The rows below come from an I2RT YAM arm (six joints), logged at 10 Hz.
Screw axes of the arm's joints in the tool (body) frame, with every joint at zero. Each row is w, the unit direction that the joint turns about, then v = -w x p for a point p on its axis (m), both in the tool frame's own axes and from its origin. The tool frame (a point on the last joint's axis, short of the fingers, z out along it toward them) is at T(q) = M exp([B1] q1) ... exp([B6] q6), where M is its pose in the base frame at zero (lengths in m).
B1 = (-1, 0, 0, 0.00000, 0.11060, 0.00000)
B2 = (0, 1, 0, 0.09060, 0.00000, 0.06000)
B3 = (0, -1, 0, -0.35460, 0.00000, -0.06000)
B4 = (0, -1, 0, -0.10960, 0.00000, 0.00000)
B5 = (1, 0, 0, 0.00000, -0.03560, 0.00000)
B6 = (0, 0, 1, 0.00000, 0.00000, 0.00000)
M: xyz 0.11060 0.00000 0.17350 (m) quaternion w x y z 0.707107 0 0.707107 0
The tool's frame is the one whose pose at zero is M.
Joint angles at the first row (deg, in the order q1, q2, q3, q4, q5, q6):
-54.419 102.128 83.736 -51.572 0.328 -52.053
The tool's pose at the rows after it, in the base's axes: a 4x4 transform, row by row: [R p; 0 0 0 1], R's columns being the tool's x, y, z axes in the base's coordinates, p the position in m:
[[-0.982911 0.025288 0.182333 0.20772], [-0.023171 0.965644 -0.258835 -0.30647], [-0.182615 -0.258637 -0.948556 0.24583], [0 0 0 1]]
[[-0.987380 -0.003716 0.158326 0.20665], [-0.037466 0.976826 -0.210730 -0.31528], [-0.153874 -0.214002 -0.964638 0.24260], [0 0 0 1]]
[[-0.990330 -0.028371 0.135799 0.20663], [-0.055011 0.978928 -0.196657 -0.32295], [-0.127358 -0.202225 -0.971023 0.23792], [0 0 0 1]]
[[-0.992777 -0.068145 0.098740 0.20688], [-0.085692 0.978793 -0.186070 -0.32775], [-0.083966 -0.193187 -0.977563 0.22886], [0 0 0 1]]
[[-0.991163 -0.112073 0.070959 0.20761], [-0.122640 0.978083 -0.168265 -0.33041], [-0.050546 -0.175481 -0.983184 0.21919], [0 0 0 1]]
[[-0.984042 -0.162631 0.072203 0.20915], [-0.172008 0.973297 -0.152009 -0.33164], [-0.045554 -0.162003 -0.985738 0.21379], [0 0 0 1]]
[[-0.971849 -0.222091 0.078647 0.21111], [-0.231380 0.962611 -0.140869 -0.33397], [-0.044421 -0.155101 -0.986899 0.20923], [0 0 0 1]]
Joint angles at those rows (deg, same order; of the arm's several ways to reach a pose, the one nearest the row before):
-55.904 104.047 85.781 -53.279 -0.338 -55.787
-56.851 106.851 89.037 -56.935 -0.993 -57.919
-57.434 108.939 90.890 -58.133 -0.492 -59.799
-57.654 110.743 91.436 -58.568 0.924 -62.214
-57.701 112.286 91.512 -58.843 1.715 -64.654
-57.657 113.172 91.582 -58.791 1.164 -67.456
-57.656 114.133 91.930 -58.527 0.511 -70.890

